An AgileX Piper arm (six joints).
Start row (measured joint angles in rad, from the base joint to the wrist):
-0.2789 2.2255 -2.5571 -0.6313 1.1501 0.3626
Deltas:
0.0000 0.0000 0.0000 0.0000 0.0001 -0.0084
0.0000 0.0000 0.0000 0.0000 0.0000 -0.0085
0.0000 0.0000 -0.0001 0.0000 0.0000 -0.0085
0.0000 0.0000 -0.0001 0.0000 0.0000 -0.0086
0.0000 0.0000 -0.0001 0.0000 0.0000 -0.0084
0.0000 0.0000 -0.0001 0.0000 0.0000 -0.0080
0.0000 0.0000 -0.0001 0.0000 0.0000 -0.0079
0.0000 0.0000 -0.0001 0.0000 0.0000 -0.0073
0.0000 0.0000 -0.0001 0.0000 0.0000 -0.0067
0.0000 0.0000 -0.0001 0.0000 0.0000 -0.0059
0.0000 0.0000 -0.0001 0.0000 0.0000 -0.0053
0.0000 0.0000 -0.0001 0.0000 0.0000 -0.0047
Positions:
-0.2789 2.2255 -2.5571 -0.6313 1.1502 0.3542
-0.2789 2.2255 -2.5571 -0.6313 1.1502 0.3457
-0.2789 2.2255 -2.5572 -0.6313 1.1502 0.3372
-0.2789 2.2255 -2.5573 -0.6313 1.1502 0.3286
-0.2789 2.2255 -2.5574 -0.6313 1.1502 0.3202
-0.2789 2.2255 -2.5575 -0.6313 1.1502 0.3122
-0.2789 2.2255 -2.5576 -0.6313 1.1502 0.3043
-0.2789 2.2255 -2.5577 -0.6313 1.1502 0.2970
-0.2789 2.2255 -2.5578 -0.6313 1.1502 0.2903
-0.2789 2.2255 -2.5579 -0.6313 1.1502 0.2844
-0.2789 2.2255 -2.5580 -0.6313 1.1502 0.2791
-0.2789 2.2255 -2.5581 -0.6313 1.1502 0.2744

